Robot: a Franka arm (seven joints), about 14 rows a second.
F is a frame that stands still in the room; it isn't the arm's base.
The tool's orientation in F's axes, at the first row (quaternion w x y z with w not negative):
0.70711 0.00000 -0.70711 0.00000
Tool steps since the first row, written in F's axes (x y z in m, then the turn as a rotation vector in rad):
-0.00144 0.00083 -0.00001 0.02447 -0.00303 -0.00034
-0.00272 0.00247 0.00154 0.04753 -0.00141 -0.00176
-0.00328 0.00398 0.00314 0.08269 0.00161 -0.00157
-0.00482 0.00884 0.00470 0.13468 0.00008 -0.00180
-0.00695 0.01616 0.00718 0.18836 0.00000 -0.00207
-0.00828 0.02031 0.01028 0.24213 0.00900 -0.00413
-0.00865 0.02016 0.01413 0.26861 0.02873 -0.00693
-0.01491 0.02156 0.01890 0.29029 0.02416 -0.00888
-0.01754 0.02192 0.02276 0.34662 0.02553 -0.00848
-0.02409 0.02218 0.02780 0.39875 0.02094 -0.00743
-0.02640 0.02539 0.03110 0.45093 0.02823 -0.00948
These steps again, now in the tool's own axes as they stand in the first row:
-0.00001 0.00083 0.00144 -0.00034 -0.00303 -0.02447
0.00154 0.00247 0.00272 -0.00176 -0.00141 -0.04753
0.00314 0.00398 0.00328 -0.00157 0.00161 -0.08269
0.00470 0.00884 0.00482 -0.00180 0.00008 -0.13468
0.00718 0.01616 0.00695 -0.00207 0.00000 -0.18836
0.01028 0.02031 0.00828 -0.00413 0.00900 -0.24213
0.01413 0.02016 0.00865 -0.00693 0.02873 -0.26861
0.01890 0.02156 0.01491 -0.00888 0.02416 -0.29029
0.02276 0.02192 0.01754 -0.00848 0.02553 -0.34662
0.02780 0.02218 0.02409 -0.00743 0.02094 -0.39875
0.03110 0.02539 0.02640 -0.00948 0.02823 -0.45093

